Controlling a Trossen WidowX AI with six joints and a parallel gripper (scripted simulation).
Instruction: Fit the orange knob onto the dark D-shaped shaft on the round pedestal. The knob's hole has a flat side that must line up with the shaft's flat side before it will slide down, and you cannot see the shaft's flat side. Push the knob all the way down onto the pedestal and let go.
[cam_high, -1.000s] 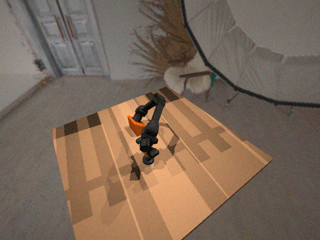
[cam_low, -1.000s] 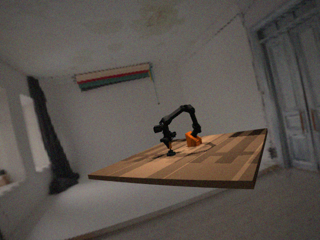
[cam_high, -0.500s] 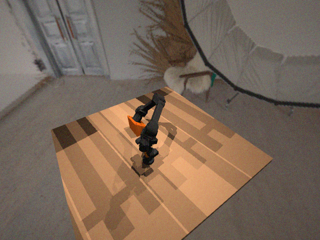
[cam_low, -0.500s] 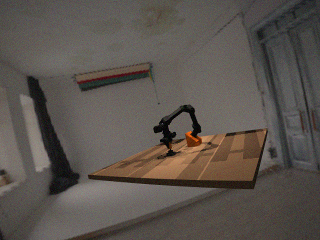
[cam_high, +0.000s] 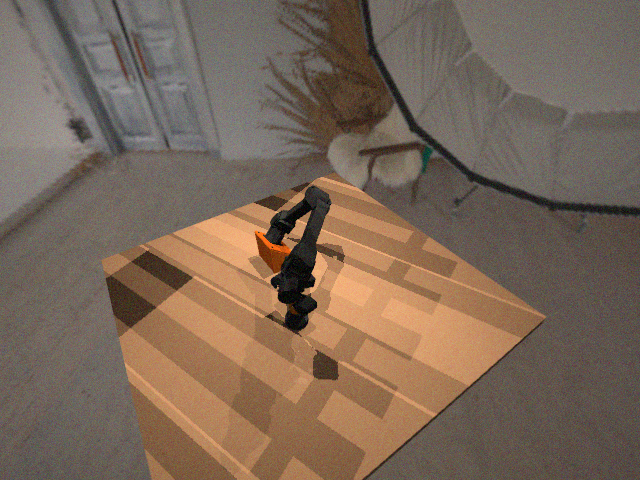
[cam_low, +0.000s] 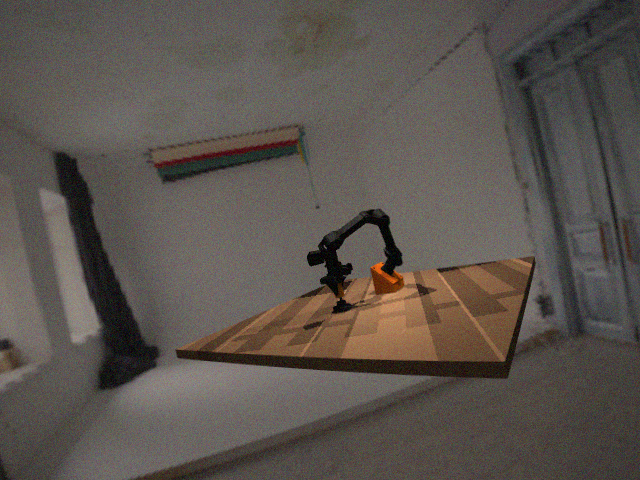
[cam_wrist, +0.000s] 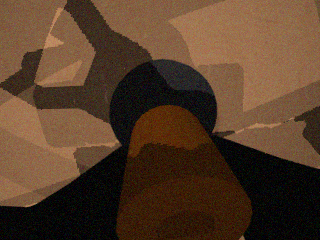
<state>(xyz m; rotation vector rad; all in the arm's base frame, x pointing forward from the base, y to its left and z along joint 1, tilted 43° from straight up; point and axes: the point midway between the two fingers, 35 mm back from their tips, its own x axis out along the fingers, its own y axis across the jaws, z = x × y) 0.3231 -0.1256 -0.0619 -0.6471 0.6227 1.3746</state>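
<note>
My gripper tip is now 2 cm below the orange knob. Round my gripper tip: pedestal (4 cm below).
</note>
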